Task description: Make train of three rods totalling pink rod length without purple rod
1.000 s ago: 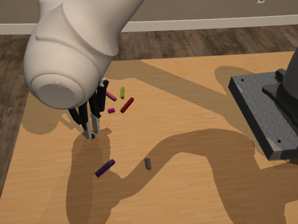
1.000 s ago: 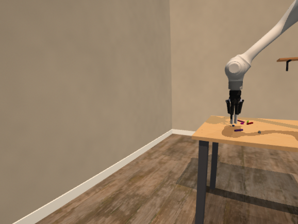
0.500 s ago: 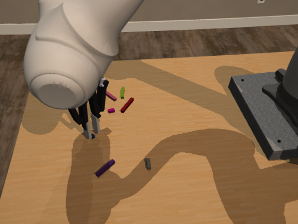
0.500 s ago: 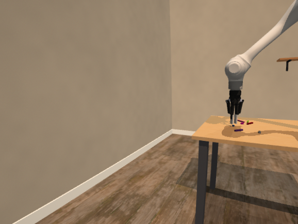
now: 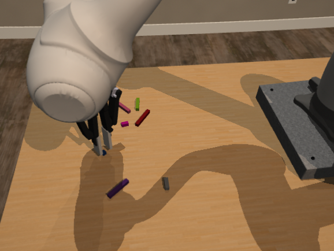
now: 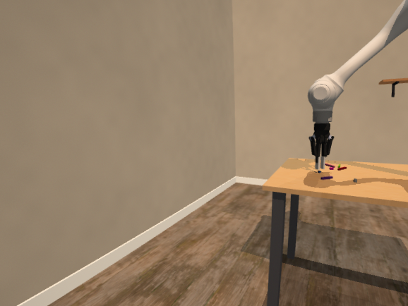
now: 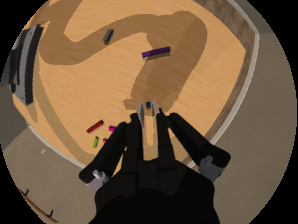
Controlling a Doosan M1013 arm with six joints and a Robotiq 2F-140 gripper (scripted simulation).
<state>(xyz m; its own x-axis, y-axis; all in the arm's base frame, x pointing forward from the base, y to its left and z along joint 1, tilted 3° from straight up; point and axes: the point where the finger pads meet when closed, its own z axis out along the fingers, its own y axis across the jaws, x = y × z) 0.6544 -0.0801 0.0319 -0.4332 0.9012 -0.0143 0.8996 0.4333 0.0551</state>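
Now: hand 50 mm above the blue rod. Round my hand: magenta rod (70 mm behind, 90 mm to the right, 50 mm below); purple rod (10 mm behind, 120 mm to the left, 50 mm below); red rod (130 mm behind, 100 mm to the right, 50 mm below).
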